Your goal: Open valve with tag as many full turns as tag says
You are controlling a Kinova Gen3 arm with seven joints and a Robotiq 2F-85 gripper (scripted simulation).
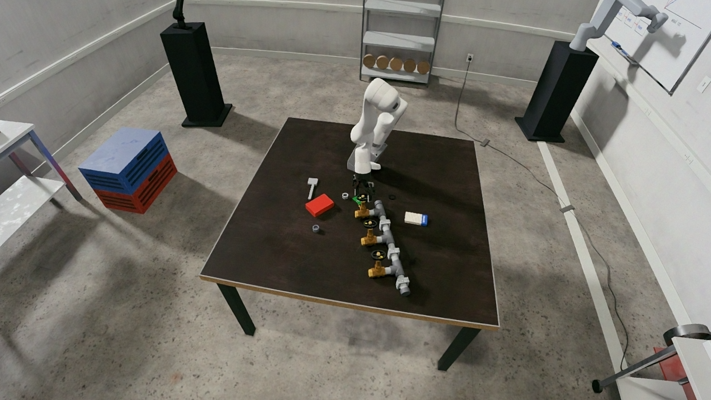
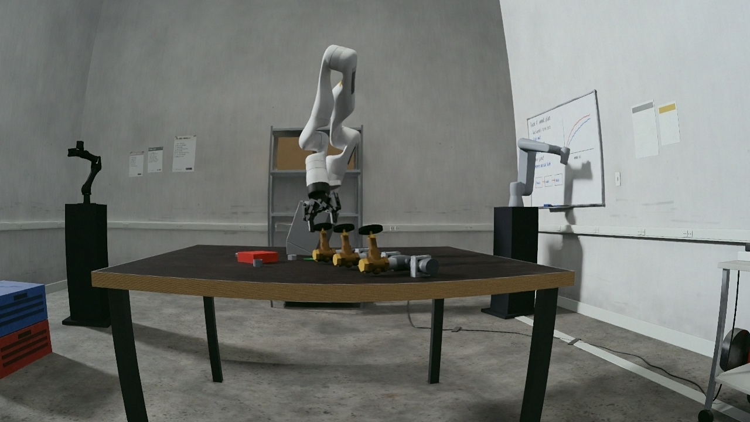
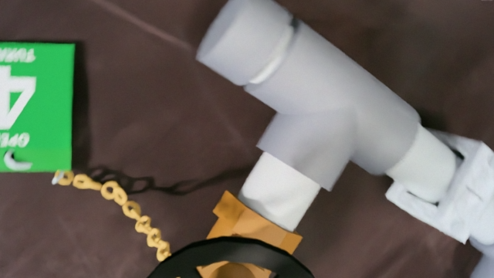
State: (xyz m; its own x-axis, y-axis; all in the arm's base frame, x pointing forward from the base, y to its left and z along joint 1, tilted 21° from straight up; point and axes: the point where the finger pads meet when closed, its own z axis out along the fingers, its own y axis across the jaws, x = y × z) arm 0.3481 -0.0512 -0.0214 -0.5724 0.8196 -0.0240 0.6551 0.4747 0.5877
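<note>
Right now my hand is 90 mm past the green tag, 20 mm to the left of it and 110 mm above it. Also, from my hand: white-and-blue box 40 mm ahead, 270 mm to the left, 110 mm below; red block 30 mm behind, 220 mm to the right, 100 mm below; small grey ring 120 mm ahead, 230 mm to the right, 110 mm below.
</note>
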